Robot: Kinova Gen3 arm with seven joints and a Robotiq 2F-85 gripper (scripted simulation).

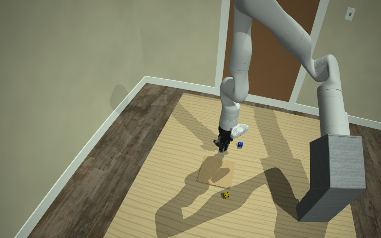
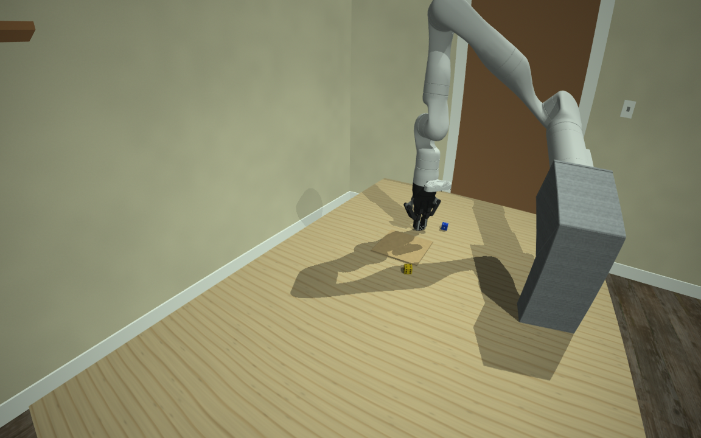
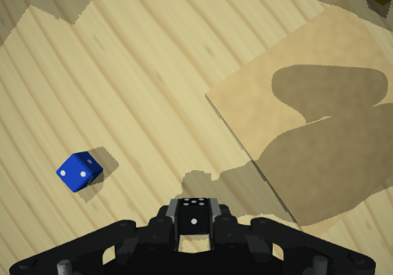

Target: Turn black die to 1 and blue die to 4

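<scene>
Now: the black die 10 mm below my hand. Round my hand: yellow die 30 mm behind, 240 mm to the left, 10 mm below; tan mat 20 mm ahead, 130 mm to the left, 20 mm below; blue die 80 mm behind, 40 mm to the right, 10 mm below.
</scene>
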